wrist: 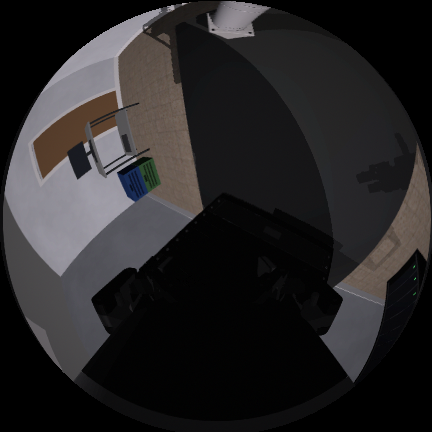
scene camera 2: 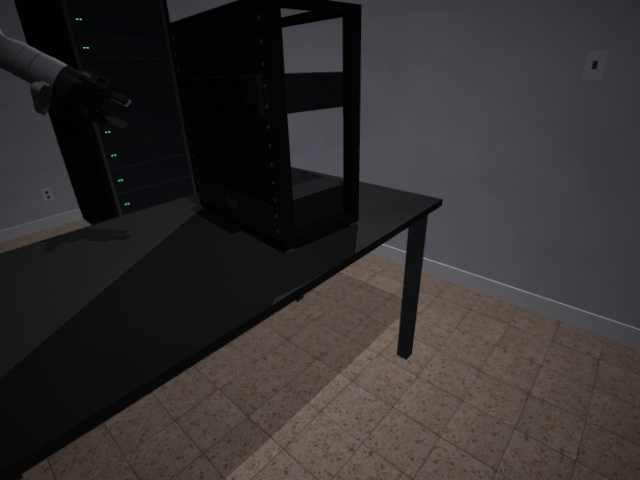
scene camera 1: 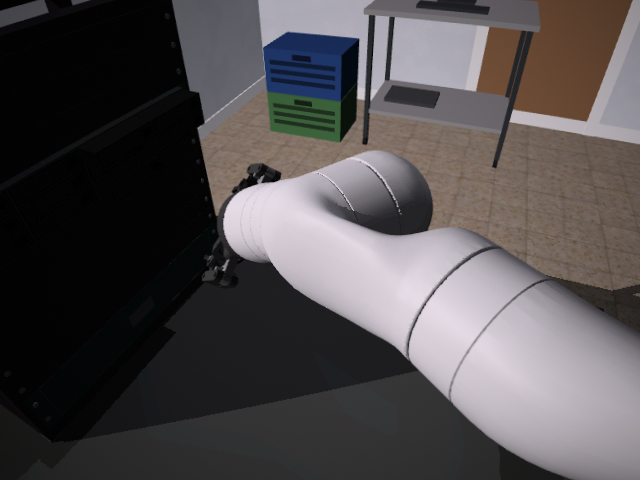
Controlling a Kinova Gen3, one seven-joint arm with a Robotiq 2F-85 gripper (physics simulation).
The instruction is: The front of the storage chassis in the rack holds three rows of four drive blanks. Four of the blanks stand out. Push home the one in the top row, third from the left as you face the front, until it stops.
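Frame: origin at the arm's base, x ahead, y right, z down, level; centimetres.
Where they show: gripper, between the fingertips: (wrist: pixel 216 266) (scene camera 2: pixel 127 116).
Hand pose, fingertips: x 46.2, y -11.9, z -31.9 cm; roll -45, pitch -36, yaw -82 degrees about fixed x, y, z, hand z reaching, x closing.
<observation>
After its pixels a point has its place.
The black rack (scene camera 1: pixel 203 180) @(z -19.2, x 66.6, y 13.1 cm) (scene camera 2: pixel 283 170) @(z -17.8, x 68.5, y 15.2 cm) stands on the table. The storage chassis (scene camera 1: pixel 149 155) @(z -33.2, x 65.1, y -1.2 cm) (scene camera 2: pixel 315 90) @(z -35.0, x 82.7, y 14.2 cm) is mounted in it. Its front is nearly black; in scene camera 1 a raised dark part shows along its upper right, with faint blank outlines below. I cannot tell which blank is the top row, third from the left, or how far it stands out. My gripper (scene camera 1: pixel 240 225) @(z -31.9, x 46.2, y -11.9 cm) (scene camera 2: pixel 123 112) @(z -31.9, x 46.2, y -11.9 cm) (wrist: pixel 216 266) @(z -31.9, x 46.2, y -11.9 cm) is open, with its two fingers spread wide. It is in front of the rack's face and apart from it in scene camera 2. The wrist view shows the dark rack front between and beyond the fingers.
The dark table (scene camera 1: pixel 310 413) @(z 4.7, x 34.6, y -15.3 cm) (scene camera 2: pixel 155 289) @(z 4.7, x 36.7, y 2.4 cm) (wrist: pixel 240 125) @(z 4.7, x 39.2, y 5.0 cm) carries the rack. A taller cabinet with green lights (scene camera 2: pixel 142 113) stands beyond the table. A blue box (scene camera 1: pixel 305 67) on a green box (scene camera 1: pixel 305 116) and a grey shelf table (scene camera 1: pixel 398 10) stand on the floor beyond the arm.
</observation>
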